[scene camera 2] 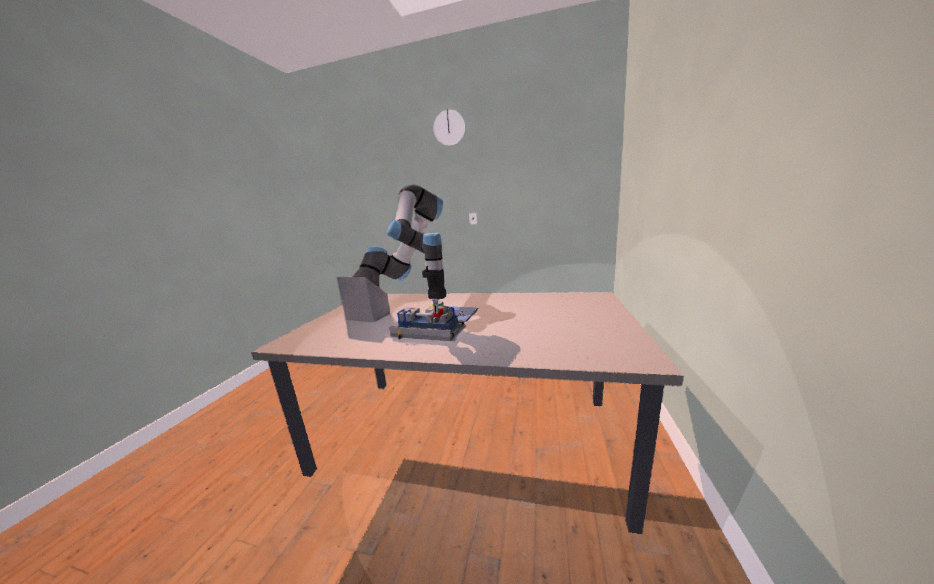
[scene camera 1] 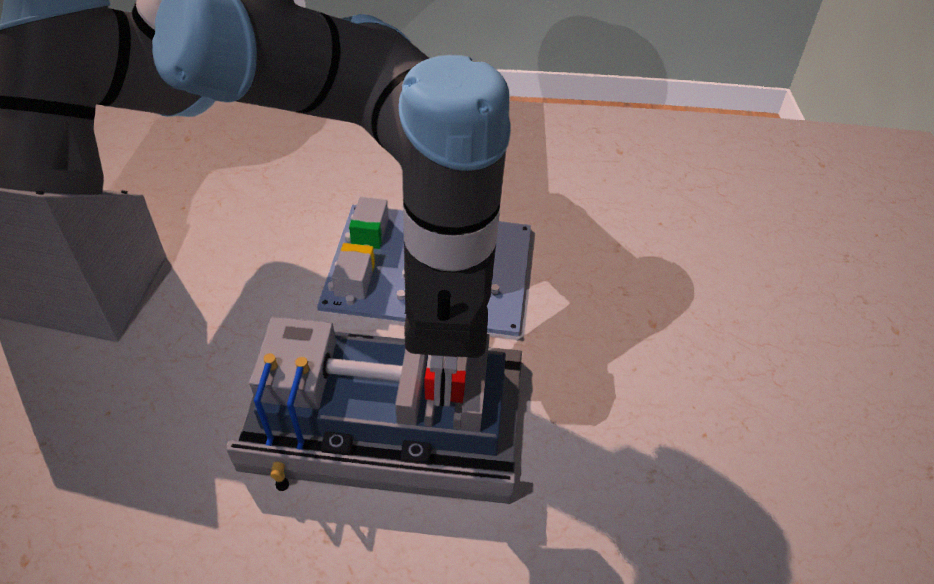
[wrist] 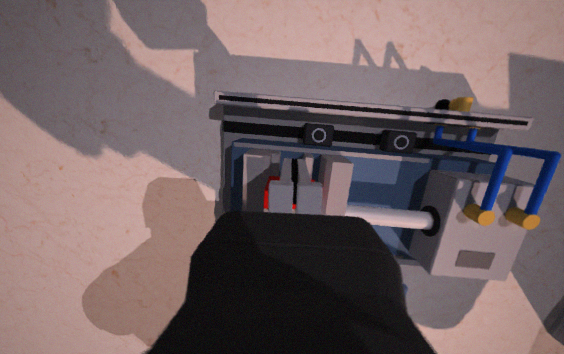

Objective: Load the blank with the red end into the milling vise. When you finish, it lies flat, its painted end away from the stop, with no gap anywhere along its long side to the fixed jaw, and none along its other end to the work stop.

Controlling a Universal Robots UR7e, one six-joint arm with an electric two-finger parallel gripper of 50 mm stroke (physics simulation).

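The blank with the red end [scene camera 1: 457, 387] [scene camera 2: 439, 312] [wrist: 268, 196] lies between the jaws of the milling vise [scene camera 1: 371, 428] [wrist: 372, 170]. Its red end faces the front of the vise, and red shows on both sides of my fingers. My gripper [scene camera 1: 442, 395] [wrist: 293, 172] is shut and empty, with its fingers down at the red end. The fixed jaw [scene camera 1: 473, 392] [wrist: 256, 175] is close beside the blank; whether they touch is unclear. The moving jaw [scene camera 1: 410, 392] [wrist: 337, 186] is on the other side. The blank's other end and the work stop are hidden by my gripper.
Behind the vise, a blue-grey tray [scene camera 1: 511, 275] holds a green-ended blank [scene camera 1: 366, 232] and a yellow-ended blank [scene camera 1: 354, 272]. The vise's cylinder block [scene camera 1: 296, 344] [wrist: 475, 240] carries upright blue hoses [scene camera 1: 296, 399] [wrist: 496, 180]. A white rod [scene camera 1: 365, 369] [wrist: 392, 218] joins it to the moving jaw.
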